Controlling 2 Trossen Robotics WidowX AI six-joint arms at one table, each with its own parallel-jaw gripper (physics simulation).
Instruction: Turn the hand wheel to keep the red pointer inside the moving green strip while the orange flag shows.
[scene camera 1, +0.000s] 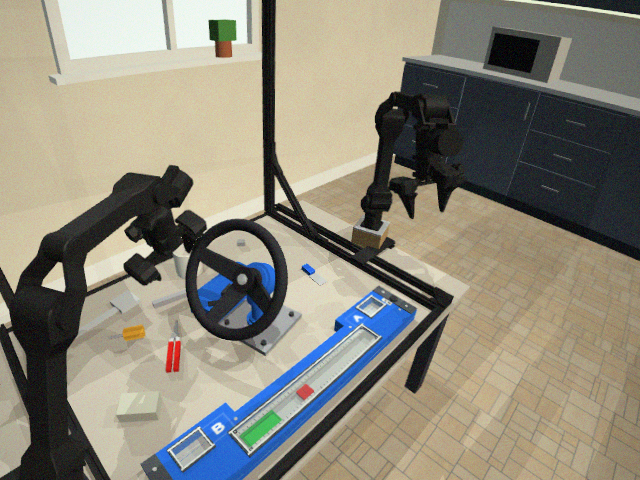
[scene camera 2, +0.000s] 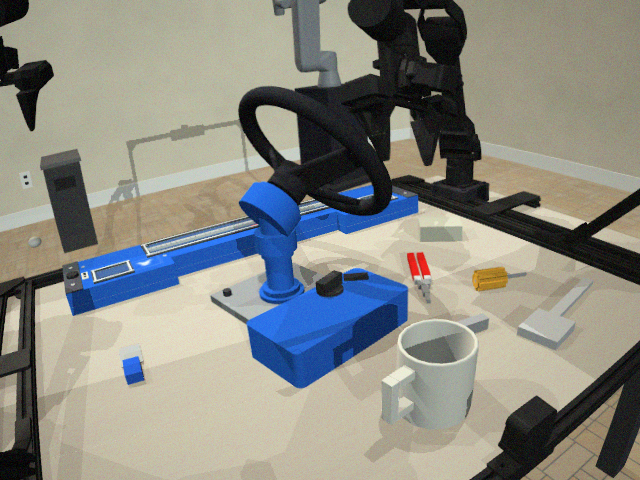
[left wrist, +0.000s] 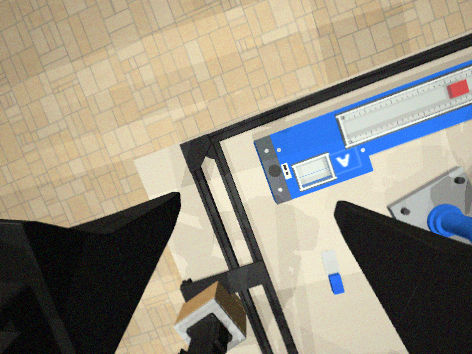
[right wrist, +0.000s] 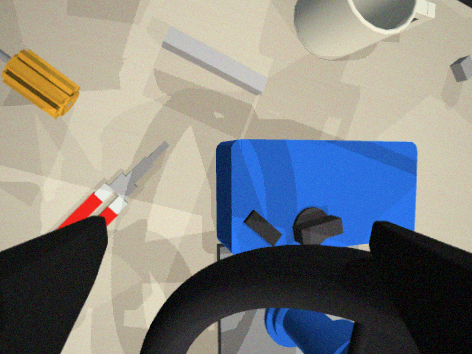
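Labels:
My right gripper: seen in scene camera 1, scene camera 2 and the right wrist view (241, 231); in the left wrist view, out of frame. Black hand wheel: (right wrist: 340, 281) and (scene camera 2: 382, 161), same spot. My right gripper: (scene camera 2: 373, 113) and (scene camera 1: 187, 237), same spot.

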